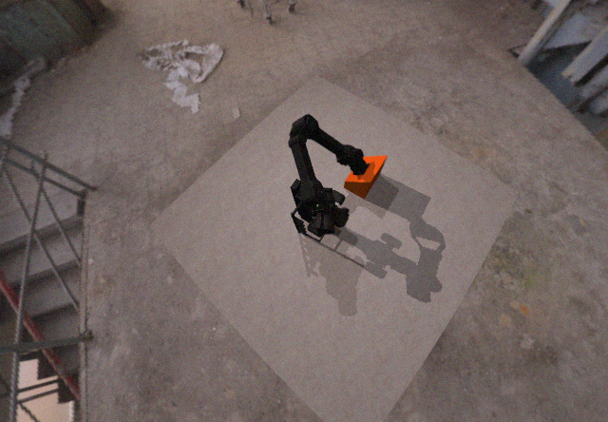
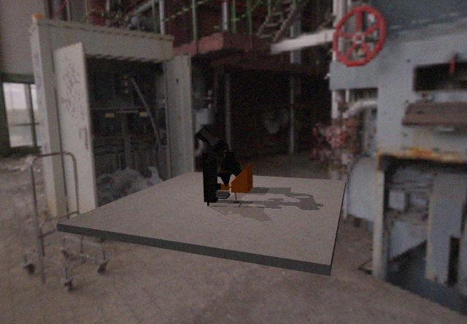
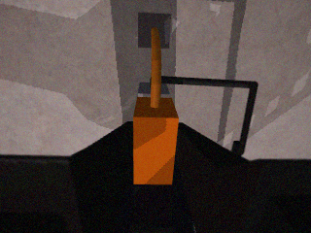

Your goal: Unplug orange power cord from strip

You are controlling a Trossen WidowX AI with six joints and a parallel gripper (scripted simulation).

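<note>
Right now the orange plug is 30 mm to the right of my gripper tip.
</note>
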